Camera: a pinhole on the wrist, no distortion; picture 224 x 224 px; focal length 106.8 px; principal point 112.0 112.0 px. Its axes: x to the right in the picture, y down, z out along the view. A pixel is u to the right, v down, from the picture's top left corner.
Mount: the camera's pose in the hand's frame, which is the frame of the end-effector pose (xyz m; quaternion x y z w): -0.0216 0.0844 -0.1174 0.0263 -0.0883 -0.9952 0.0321
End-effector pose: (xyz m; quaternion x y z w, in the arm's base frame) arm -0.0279 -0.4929 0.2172 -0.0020 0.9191 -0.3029 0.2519
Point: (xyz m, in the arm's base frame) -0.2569 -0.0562 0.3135
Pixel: behind the camera
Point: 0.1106 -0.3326 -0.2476
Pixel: 81 56
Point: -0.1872 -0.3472 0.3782
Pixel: behind the camera
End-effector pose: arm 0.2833 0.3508 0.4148 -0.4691 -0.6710 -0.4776 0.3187
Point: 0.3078 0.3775 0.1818
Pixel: 206 198
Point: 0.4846 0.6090 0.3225
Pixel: 118 104
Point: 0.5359 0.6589 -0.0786
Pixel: 178 124
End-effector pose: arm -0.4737 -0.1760 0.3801 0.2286 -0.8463 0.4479 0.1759
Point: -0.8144 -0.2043 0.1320
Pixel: 42 53
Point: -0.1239 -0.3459 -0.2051
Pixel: 205 117
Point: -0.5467 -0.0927 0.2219
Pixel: 114 58
